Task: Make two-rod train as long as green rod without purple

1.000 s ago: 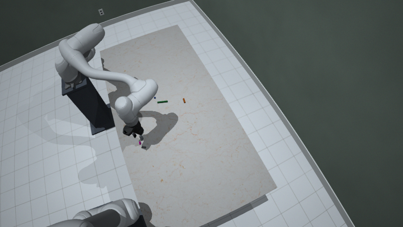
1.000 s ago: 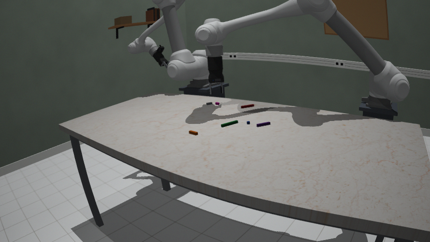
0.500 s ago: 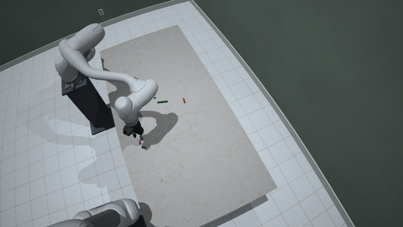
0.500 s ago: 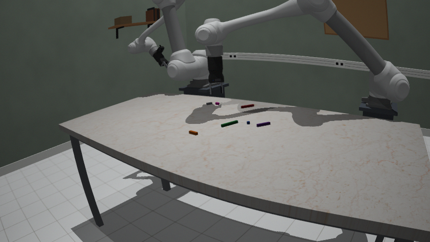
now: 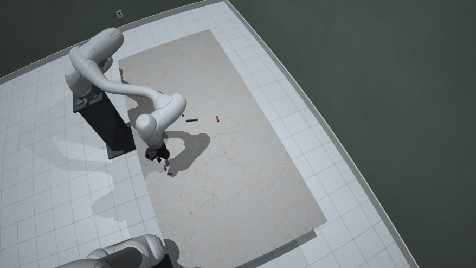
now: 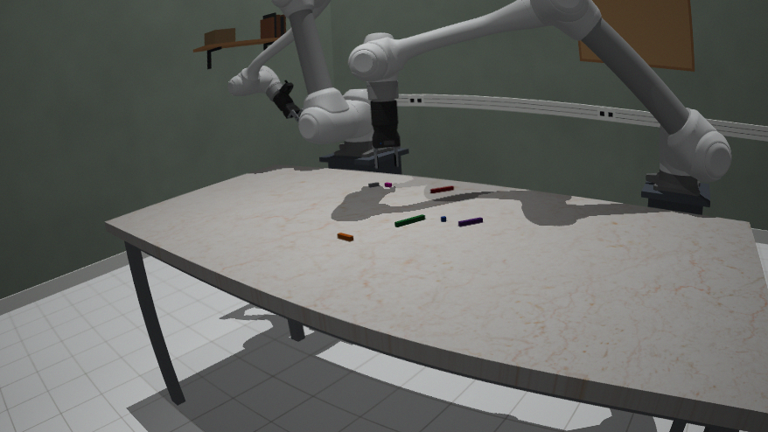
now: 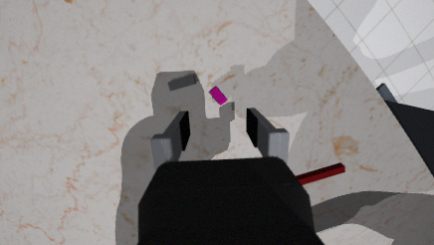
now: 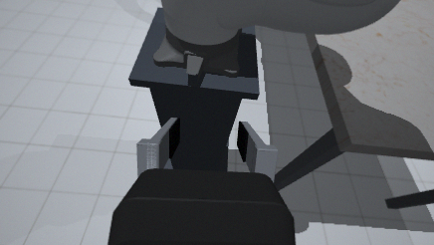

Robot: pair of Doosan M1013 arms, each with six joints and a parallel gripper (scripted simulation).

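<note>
Right now the red rod is 30 mm behind my left hand, 170 mm to the left of it and 70 mm below it. From my left hand the other things lie so: green rod (250 mm ahead, 250 mm to the left, 70 mm below); magenta rod (10 mm behind, 10 mm to the right, 70 mm below); grey rod (50 mm to the right, 70 mm below).
</note>
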